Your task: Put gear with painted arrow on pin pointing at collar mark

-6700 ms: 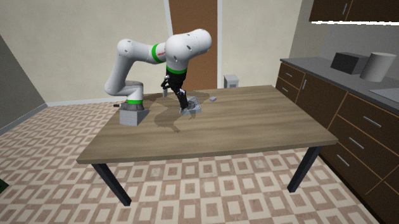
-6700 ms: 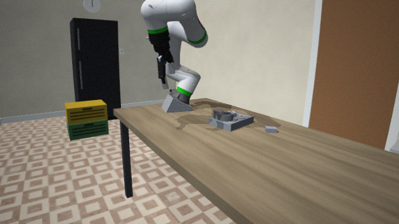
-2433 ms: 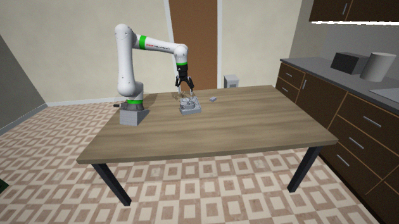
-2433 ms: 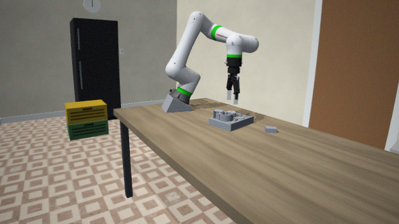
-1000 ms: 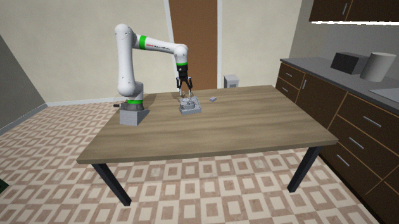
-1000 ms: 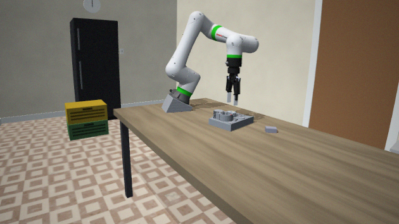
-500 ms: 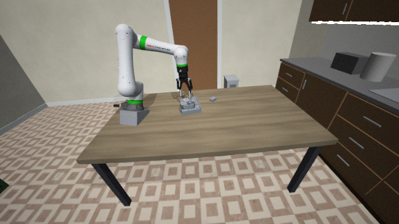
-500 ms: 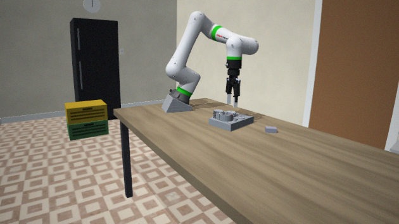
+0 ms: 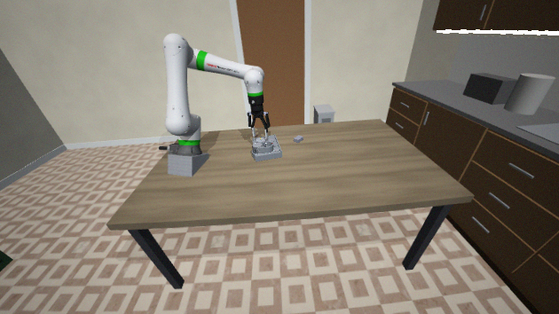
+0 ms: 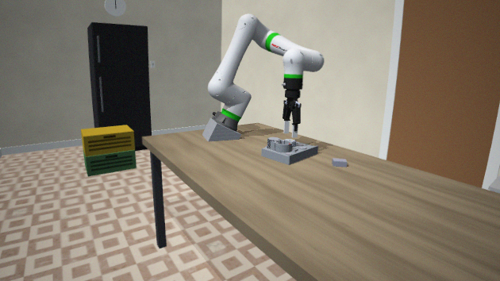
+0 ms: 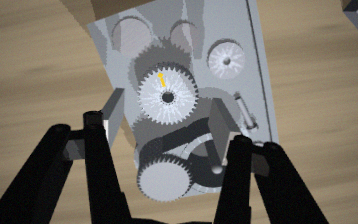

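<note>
The grey gear lies 70 mm below my hand. From my hand the other things lie so: thin pin-like post (90 mm ahead, 40 mm to the right, 70 mm below); small grey block (260 mm ahead, 90 mm to the left, 110 mm below).
</note>
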